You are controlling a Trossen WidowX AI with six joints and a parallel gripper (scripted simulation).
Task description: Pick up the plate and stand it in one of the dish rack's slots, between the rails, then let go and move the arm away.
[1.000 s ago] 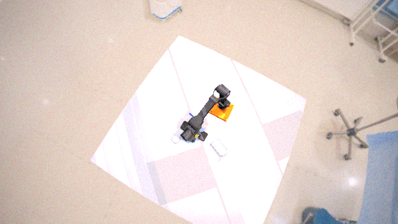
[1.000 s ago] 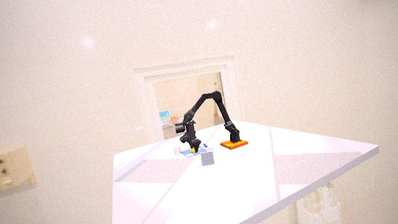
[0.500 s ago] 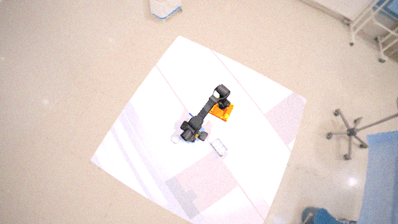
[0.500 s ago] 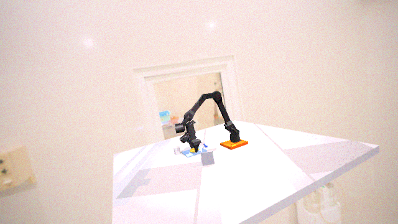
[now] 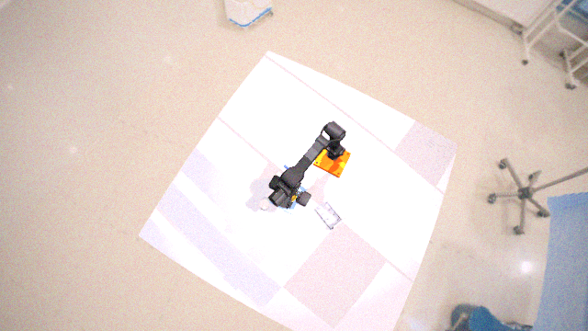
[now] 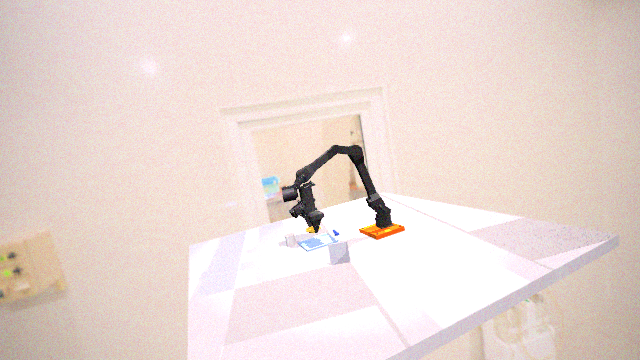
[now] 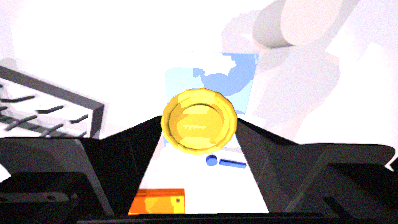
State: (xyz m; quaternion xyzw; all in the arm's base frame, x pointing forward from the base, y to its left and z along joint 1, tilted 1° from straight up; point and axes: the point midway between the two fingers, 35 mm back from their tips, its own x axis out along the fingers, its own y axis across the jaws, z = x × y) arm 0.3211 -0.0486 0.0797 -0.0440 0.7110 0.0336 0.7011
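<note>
My gripper tip is 4 cm past the grey dish rack, 20 cm to the right of it and 4 cm above it. From my gripper tip the other things lie so: blue spoon (12 cm behind, 7 cm to the right, 6 cm below); then white cup (10 cm ahead, 7 cm to the right, 4 cm below); then plate (1 cm above).
</note>
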